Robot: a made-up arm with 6 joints.
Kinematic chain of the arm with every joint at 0, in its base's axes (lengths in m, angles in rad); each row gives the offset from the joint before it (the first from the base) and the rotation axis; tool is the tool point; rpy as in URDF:
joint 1: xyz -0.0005 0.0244 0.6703 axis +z
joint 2: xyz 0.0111 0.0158 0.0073 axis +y
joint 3: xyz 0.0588 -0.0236 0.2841 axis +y
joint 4: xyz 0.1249 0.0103 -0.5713 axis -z
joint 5: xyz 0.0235 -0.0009 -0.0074 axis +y
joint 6: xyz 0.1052 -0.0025 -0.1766 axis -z
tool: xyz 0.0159 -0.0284 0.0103 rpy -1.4 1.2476 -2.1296
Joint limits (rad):
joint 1: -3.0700..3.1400
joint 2: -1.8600..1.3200
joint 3: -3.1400..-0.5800
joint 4: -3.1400..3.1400
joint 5: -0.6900..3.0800
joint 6: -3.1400..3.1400
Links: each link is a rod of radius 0.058 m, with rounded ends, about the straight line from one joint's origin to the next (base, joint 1, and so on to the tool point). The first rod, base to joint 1, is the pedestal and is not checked.
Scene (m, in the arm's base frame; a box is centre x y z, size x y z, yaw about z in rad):
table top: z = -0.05
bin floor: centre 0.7 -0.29 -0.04 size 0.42 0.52 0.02 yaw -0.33
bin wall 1: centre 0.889 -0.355 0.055 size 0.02 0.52 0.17 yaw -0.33
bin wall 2: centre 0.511 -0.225 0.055 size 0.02 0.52 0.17 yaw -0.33
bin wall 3: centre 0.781 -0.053 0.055 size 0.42 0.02 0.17 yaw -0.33
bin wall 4: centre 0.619 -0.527 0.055 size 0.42 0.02 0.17 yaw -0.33
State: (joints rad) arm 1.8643 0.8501 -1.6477 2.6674 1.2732 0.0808
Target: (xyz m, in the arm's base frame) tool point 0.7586 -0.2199 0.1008
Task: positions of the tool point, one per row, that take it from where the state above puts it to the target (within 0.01 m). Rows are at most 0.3 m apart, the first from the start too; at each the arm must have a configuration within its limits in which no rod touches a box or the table.
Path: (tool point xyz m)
1: -0.0870 0.9421 0.4327
2: 0.1694 0.9149 0.4194
3: 0.4036 0.8179 0.4064
4: 0.5972 0.6615 0.3936
5: 0.7356 0.4607 0.3809
6: 0.8100 0.2338 0.3684
7: 0.8168 0.0004 0.3562
8: 0.7586 -0.2199 0.3442
9: 0.7706 -0.2249 0.2677
10: 0.7709 -0.2251 0.1857
11: 0.7586 -0.2199 0.1008

